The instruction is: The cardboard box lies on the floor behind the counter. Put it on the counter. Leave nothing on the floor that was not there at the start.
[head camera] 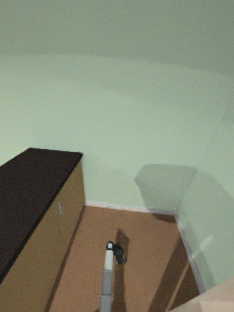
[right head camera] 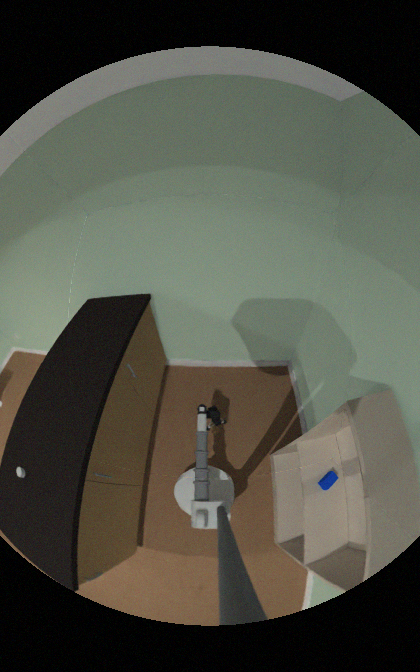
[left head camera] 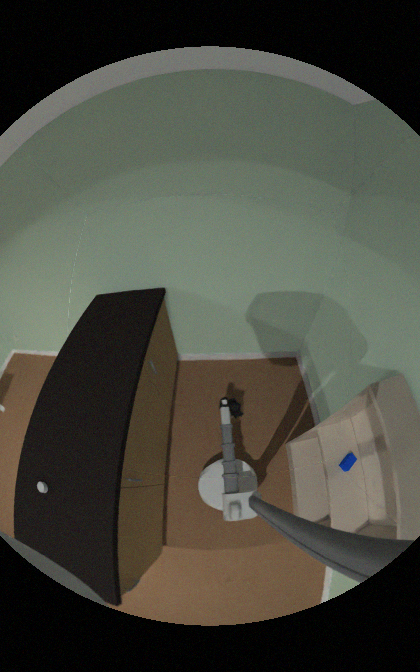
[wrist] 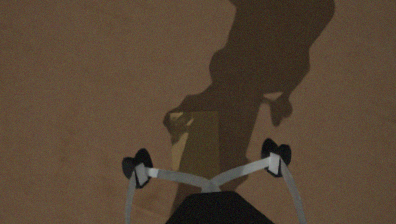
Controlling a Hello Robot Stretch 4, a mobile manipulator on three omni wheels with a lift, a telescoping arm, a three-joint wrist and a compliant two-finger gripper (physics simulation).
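Places are measured from the robot's base along level axes (x ahead, y left, z up), in centimetres.
Pixels of known places: gripper, fingertip midpoint: (head camera: 117, 264) (wrist: 206, 156).
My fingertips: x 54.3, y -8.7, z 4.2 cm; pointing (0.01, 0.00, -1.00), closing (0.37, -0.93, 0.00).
Note:
Behind a point stands the place of what it marks.
The cardboard box (wrist: 202, 142) @(x 55.5, y -7.9, z 2.3 cm) lies on the brown floor, partly in the gripper's shadow, in the wrist view. It does not show clearly in the head views. My gripper (wrist: 206, 156) @(x 54.3, y -8.7, z 4.3 cm) (head camera: 120, 255) (right head camera: 216, 424) is open, its two dark fingertips wide apart. In the wrist view the box shows between and slightly beyond the fingertips, with bare floor on either side of it; neither fingertip touches it. The box's near end is partly hidden by the finger linkage. The counter (head camera: 30, 190) @(x 64.5, y 56.6, z 88.2 cm) (left head camera: 85, 400) (right head camera: 60, 400) has a dark top and stands left of the arm.
A small white round object (left head camera: 42, 487) (right head camera: 20, 472) sits on the counter. A pale beige piece of furniture (left head camera: 407, 440) (right head camera: 395, 440) stands at the right, with a blue block (left head camera: 348, 462) (right head camera: 328, 480) on it. Green walls (head camera: 120, 125) @(x 122.8, y -1.2, z 119.8 cm) close off the far end and right side.

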